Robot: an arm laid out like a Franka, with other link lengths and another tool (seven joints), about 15 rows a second.
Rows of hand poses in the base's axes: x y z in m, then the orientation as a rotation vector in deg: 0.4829, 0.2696, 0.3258, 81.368, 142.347, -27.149; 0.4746, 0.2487, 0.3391, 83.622, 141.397, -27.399; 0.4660, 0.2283, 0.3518, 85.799, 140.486, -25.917; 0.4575, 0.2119, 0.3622, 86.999, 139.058, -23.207; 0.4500, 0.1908, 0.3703, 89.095, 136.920, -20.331; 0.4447, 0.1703, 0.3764, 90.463, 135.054, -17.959; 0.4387, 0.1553, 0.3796, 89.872, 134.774, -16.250; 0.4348, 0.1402, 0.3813, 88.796, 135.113, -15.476; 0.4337, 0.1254, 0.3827, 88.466, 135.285, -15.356; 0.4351, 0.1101, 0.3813, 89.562, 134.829, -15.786; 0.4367, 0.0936, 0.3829, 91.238, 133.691, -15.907; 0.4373, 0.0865, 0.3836, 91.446, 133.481, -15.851; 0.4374, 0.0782, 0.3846, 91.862, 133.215, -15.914; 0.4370, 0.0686, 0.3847, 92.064, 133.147, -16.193; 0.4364, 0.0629, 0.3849, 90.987, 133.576, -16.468; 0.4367, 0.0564, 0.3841, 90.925, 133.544, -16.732
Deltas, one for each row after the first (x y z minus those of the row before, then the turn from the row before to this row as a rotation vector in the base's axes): -0.0083, -0.0209, 0.0133, 0.091, 0.029, -1.698; -0.0086, -0.0204, 0.0127, 0.972, -0.743, -1.460; -0.0085, -0.0164, 0.0104, 1.039, -1.951, -0.835; -0.0075, -0.0211, 0.0081, 1.125, -2.223, -1.591; -0.0053, -0.0205, 0.0061, 0.797, -1.983, -1.136; -0.0060, -0.0150, 0.0032, 0.525, -1.183, 0.473; -0.0039, -0.0151, 0.0017, 0.162, -0.471, 0.858; -0.0011, -0.0148, 0.0014, 0.021, -0.041, 0.271; 0.0014, -0.0153, -0.0014, -0.032, 0.237, -0.868; 0.0016, -0.0165, 0.0016, 0.033, -0.183, -1.401; 0.0006, -0.0071, 0.0007, 0.009, -0.103, -0.188; 0.0001, -0.0083, 0.0010, 0.002, -0.015, -0.347; -0.0004, -0.0096, 0.0001, -0.097, 0.151, -0.177; -0.0006, -0.0057, 0.0002, -0.354, 0.060, 0.766; 0.0003, -0.0065, -0.0008, -0.175, 0.078, -0.002
